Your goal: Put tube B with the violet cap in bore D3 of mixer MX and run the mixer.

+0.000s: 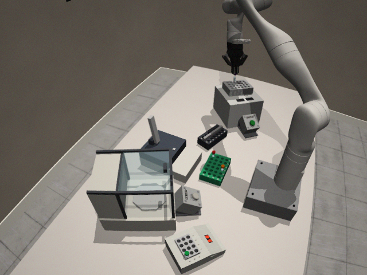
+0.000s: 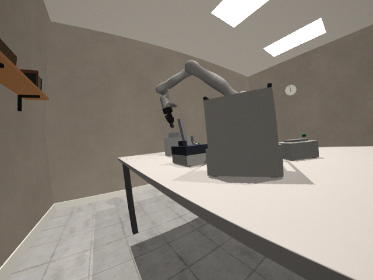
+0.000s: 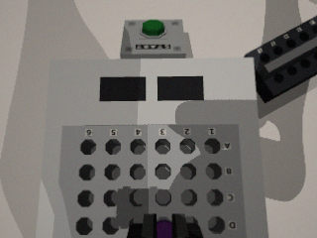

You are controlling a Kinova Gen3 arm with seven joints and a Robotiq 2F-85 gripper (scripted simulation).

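The shaking block lies 8 cm below my hand, 3 cm behind it and 2 cm to the left of it. Also, from my hand: green start key: 16 cm below, 15 cm to the left, 15 cm behind; then red-capped tube: 38 cm to the left, 20 cm below, 5 cm behind; then black magnet block: 26 cm to the left, 21 cm below.
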